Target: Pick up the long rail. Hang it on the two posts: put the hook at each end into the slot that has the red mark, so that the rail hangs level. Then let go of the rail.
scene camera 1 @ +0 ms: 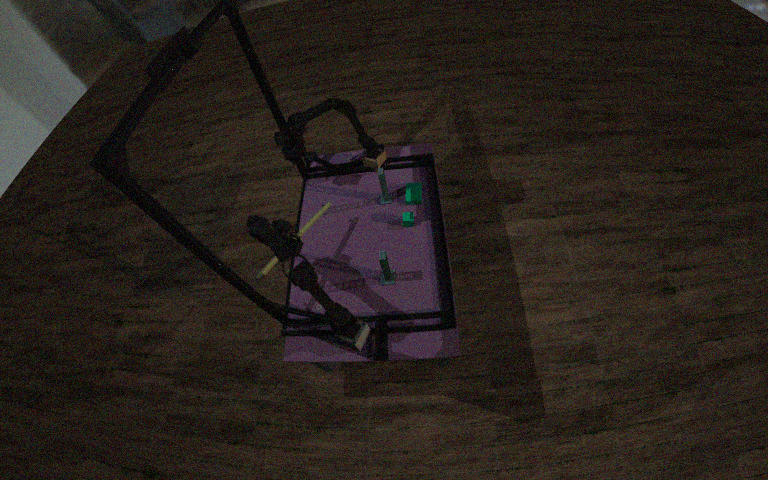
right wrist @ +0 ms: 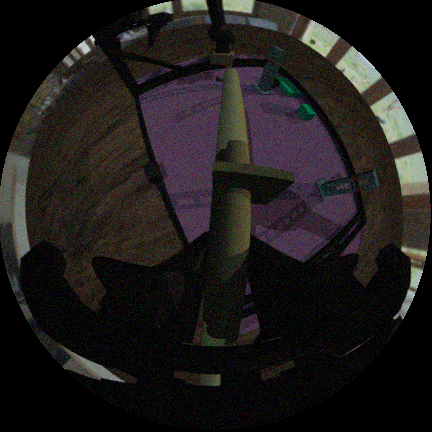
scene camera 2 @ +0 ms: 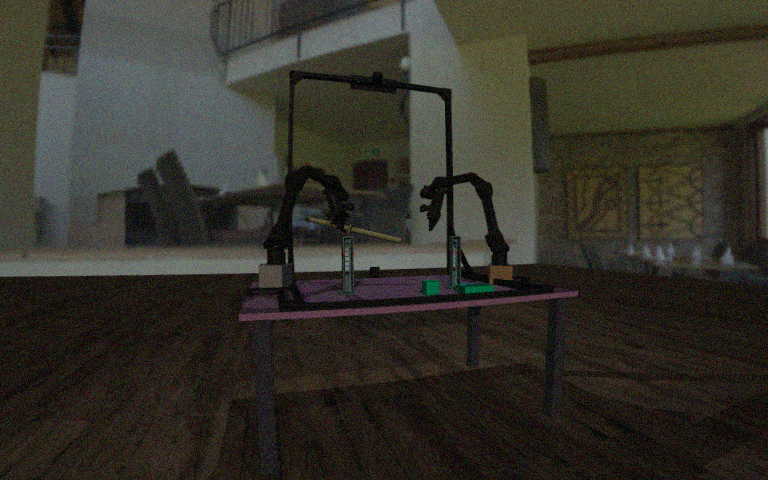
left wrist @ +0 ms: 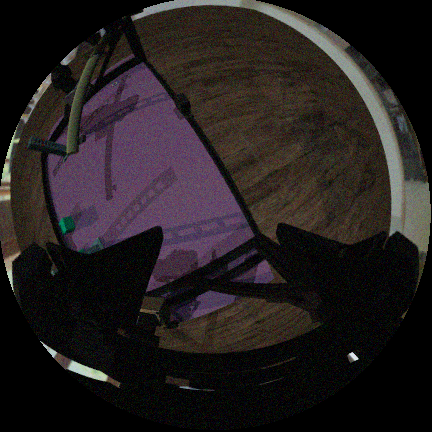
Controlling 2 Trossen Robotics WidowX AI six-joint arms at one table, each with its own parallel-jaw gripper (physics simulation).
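Places are measured from the left arm's base along level axes (x ahead, y left, z up), in centimetres.
Where they show: left gripper, fingertip midpoint: point(scene camera 1: 301, 166) point(right wrist: 133, 51) point(scene camera 2: 430, 230) point(left wrist: 220, 230); right gripper, fingertip midpoint: point(right wrist: 225, 236) point(scene camera 2: 344, 232); left arm's base at its link origin: point(scene camera 1: 373, 154) point(right wrist: 221, 50) point(scene camera 2: 499, 265) point(left wrist: 148, 318); right arm's base at its link origin: point(scene camera 1: 350, 329) point(scene camera 2: 275, 264).
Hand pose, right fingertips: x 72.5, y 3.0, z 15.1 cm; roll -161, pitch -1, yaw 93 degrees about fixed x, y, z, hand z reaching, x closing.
Each offset is from my right fingertips to the top centre of the thing. Level surfaces: height alone.
The long yellow rail point(scene camera 1: 315, 219) point(scene camera 2: 373, 233) point(left wrist: 75, 115) point(right wrist: 232, 125) is in the air, tilted in scene camera 2 with its left end higher. My right gripper point(scene camera 2: 346, 228) point(right wrist: 225, 236) is shut on it near its middle. My left gripper point(scene camera 2: 427, 217) point(left wrist: 220, 230) is open and empty, apart from the rail, to its right in scene camera 2. One slotted post @[dy +36.0, dx -12.7, dz -1.8 cm] point(scene camera 1: 385, 266) point(scene camera 2: 347, 266) point(right wrist: 350, 185) stands on the right arm's side, with a red mark. The other post @[dy +14.5, dx -52.1, dz -1.8 cm] point(scene camera 1: 383, 186) point(scene camera 2: 454, 260) point(right wrist: 272, 70) stands on the left arm's side; its red mark is hard to make out.
A flat green block @[dy +26.7, dx -59.7, dz -20.3 cm] point(scene camera 1: 413, 193) point(scene camera 2: 474, 288) point(right wrist: 288, 86) and a smaller green block @[dy +31.5, dx -43.2, dz -18.3 cm] point(scene camera 1: 407, 219) point(scene camera 2: 430, 286) point(left wrist: 67, 224) point(right wrist: 306, 112) lie on the purple table @[dz -23.3 cm] point(scene camera 1: 419, 243) near the left arm's post. A tall black frame point(scene camera 2: 449, 158) rises behind the posts in scene camera 2.
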